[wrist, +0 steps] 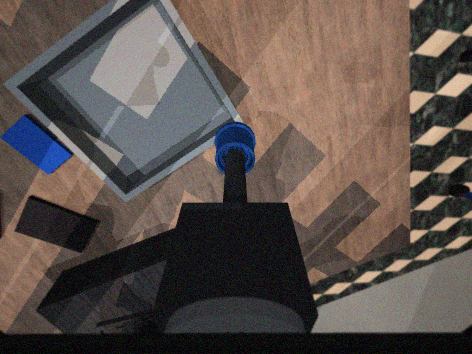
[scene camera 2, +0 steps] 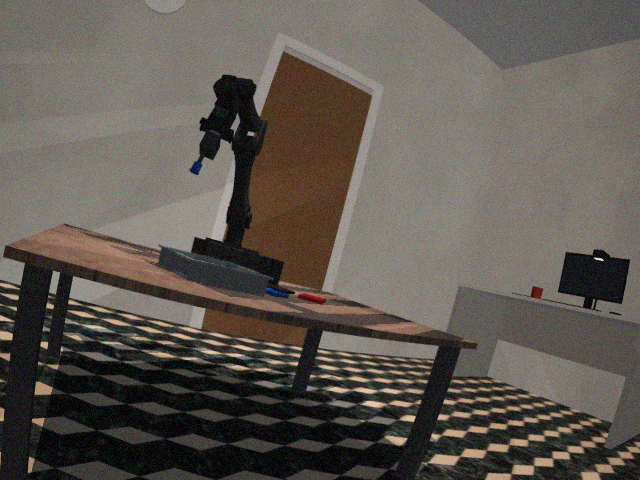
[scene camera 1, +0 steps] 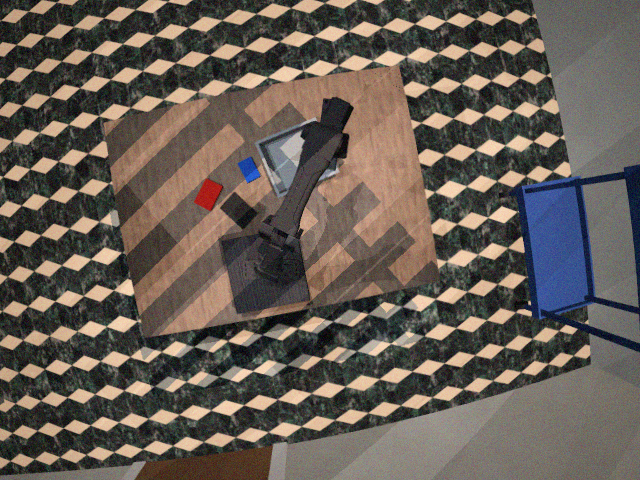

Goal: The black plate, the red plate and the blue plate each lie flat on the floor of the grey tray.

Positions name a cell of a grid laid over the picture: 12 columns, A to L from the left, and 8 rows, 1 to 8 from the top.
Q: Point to a blue plate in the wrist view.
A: A4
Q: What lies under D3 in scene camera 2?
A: My suction cup.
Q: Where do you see a grey tray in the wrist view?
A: At D3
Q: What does the black plate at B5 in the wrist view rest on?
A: The table.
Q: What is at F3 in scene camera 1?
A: A grey tray.
